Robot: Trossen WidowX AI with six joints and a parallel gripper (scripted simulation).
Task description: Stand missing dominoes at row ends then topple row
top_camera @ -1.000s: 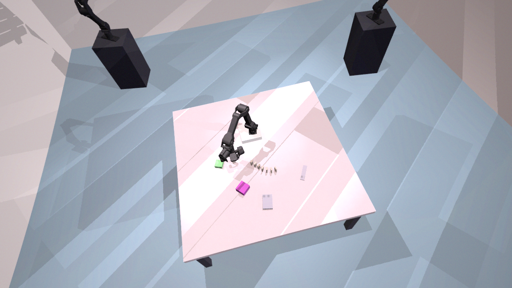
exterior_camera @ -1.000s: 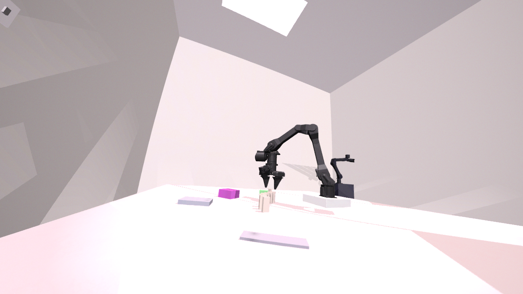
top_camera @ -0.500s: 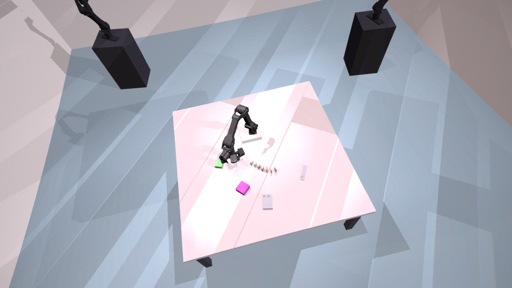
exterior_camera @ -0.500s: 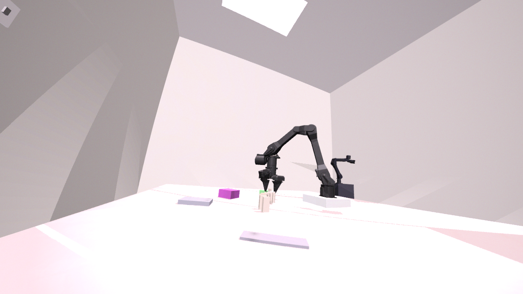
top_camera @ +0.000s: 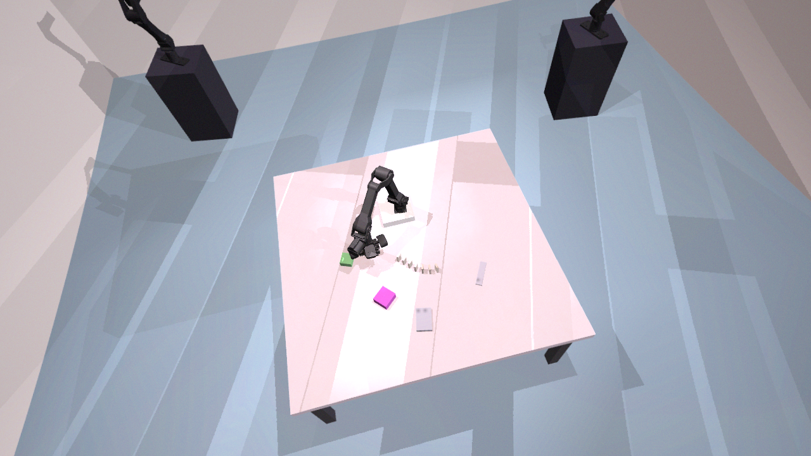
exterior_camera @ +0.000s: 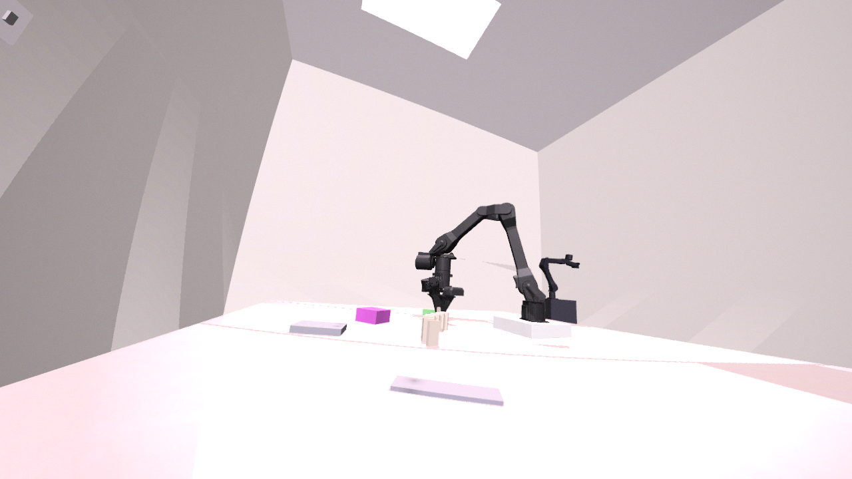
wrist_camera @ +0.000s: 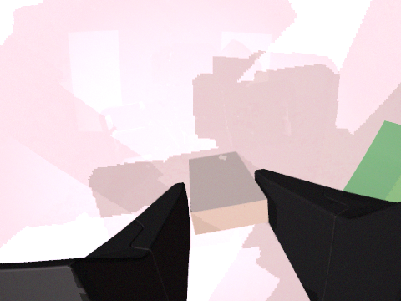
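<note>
Now: the green block 12 cm to the right of my gripper tip, 1 cm below it and 1 cm ahead of it. Also, from my gripper tip: flat plate (34 cm ahead, 24 cm to the left, 2 cm below); then flat strip (52 cm to the left, 14 cm ahead, 2 cm below); then magenta block (23 cm ahead, 6 cm to the left, 1 cm below).
</note>
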